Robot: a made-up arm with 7 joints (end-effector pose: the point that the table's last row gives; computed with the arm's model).
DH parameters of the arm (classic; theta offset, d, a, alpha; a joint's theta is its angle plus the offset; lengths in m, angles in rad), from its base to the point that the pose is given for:
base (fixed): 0 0.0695 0 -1.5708
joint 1: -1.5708 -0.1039 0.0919 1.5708
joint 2: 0 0.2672 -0.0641 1.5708
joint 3: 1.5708 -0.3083 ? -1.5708
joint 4: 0 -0.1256 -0.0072 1.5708
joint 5: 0 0.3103 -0.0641 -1.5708
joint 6: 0 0.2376 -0.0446 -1.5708
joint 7: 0 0.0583 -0.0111 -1.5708
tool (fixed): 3.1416 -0.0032 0 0
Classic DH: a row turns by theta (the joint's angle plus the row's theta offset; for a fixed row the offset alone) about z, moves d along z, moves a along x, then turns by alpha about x.
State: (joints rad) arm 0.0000 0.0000 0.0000 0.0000 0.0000 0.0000 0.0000
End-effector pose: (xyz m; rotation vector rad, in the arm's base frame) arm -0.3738 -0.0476 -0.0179 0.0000 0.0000 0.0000
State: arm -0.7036 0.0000 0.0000 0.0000 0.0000 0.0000 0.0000
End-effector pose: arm -0.2285 -0.0476 -0.2390 0.0000 -0.7036 0.0000
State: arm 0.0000 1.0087 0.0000 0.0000 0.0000 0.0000 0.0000
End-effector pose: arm -0.3738 -0.2256 0.0182 -1.0087 0.0000 0.0000
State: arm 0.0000 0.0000 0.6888 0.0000 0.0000 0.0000 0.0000
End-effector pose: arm -0.2763 -0.0476 -0.0594 0.0000 -0.6888 0.0000
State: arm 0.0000 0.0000 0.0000 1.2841 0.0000 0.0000 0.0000
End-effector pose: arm -0.7066 0.0113 -0.0179 0.0000 0.0000 -1.2841
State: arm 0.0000 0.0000 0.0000 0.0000 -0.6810 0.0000 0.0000
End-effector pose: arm -0.5521 -0.0476 -0.0396 0.0000 0.6810 0.0000
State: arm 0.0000 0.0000 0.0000 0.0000 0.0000 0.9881 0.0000
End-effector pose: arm -0.3502 -0.1203 -0.0179 0.0000 0.0000 -0.9881
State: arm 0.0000 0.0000 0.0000 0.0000 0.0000 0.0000 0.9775
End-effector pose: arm -0.3813 -0.0476 -0.0257 0.0000 0.9775 0.0000
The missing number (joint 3, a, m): 0.2336
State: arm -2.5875 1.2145 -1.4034 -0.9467 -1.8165 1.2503 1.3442
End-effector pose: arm 0.0856 -0.0813 -0.2310 0.7891 1.8592 -1.4398
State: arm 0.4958 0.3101 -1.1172 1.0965 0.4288 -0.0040 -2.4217
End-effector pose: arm -0.2539 -0.0087 0.5752 -1.0696 -1.0995 1.0028
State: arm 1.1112 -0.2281 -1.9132 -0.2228 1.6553 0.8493 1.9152
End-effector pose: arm -0.1102 0.0136 0.0458 -0.8421 -2.5394 0.9050
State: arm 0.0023 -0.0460 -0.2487 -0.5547 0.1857 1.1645 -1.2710
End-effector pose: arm -0.1890 0.0249 0.0083 -0.2933 -1.0934 -0.5930
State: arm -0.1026 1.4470 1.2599 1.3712 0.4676 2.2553 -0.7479
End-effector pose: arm -0.3924 -0.7234 -0.0128 -1.5015 1.6136 2.1493
